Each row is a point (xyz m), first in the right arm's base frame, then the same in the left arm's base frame.
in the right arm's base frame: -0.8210 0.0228 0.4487
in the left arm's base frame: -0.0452 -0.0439 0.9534
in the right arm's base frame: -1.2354 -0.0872 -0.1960
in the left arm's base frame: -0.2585 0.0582 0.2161
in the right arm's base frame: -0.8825 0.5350 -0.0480
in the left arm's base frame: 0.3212 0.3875 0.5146
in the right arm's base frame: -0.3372 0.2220 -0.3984
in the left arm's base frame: 0.6768 -0.1945 0.2845
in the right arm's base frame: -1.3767 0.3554 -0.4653
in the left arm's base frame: -0.0551 0.4889 -0.0319
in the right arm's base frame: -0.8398 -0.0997 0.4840
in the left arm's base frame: -0.1367 -0.1332 0.9695
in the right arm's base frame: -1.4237 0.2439 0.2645
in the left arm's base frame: -0.3514 0.4635 0.6454
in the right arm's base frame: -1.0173 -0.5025 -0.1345
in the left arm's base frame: -0.3298 -0.4040 0.2871
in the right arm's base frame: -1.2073 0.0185 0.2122
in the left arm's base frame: -0.2892 0.1534 0.6267
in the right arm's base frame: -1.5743 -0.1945 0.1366
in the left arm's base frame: -0.6758 0.1758 0.4375
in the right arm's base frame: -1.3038 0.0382 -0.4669
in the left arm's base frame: -0.1705 0.1850 -0.0484
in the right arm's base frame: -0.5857 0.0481 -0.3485
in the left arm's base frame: 0.3713 -0.1983 0.2504
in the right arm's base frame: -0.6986 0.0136 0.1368
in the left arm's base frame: 0.1313 -0.1370 0.6841
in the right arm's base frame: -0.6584 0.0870 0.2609
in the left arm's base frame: 0.1696 -0.0914 0.8214
